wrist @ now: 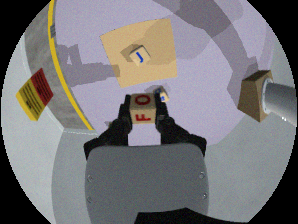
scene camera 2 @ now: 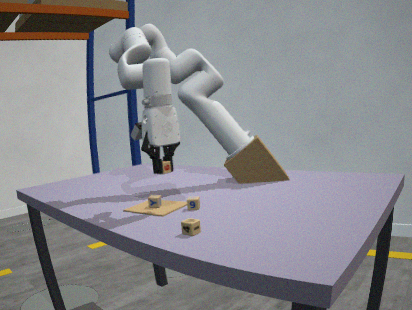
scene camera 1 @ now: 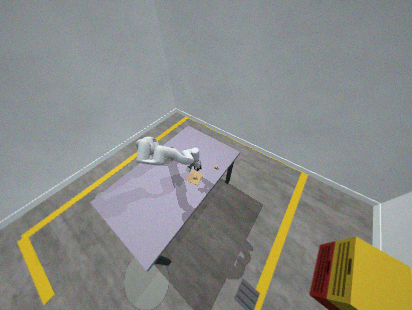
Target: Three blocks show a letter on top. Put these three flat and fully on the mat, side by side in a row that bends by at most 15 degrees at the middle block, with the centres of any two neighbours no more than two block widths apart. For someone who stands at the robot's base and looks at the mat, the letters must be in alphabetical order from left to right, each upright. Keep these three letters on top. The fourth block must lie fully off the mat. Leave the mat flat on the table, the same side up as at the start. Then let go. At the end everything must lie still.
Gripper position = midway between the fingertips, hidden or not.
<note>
I see my gripper (scene camera 2: 163, 172) and a tan mat (wrist: 156, 36).
My gripper also shows in the wrist view (wrist: 143, 101).
</note>
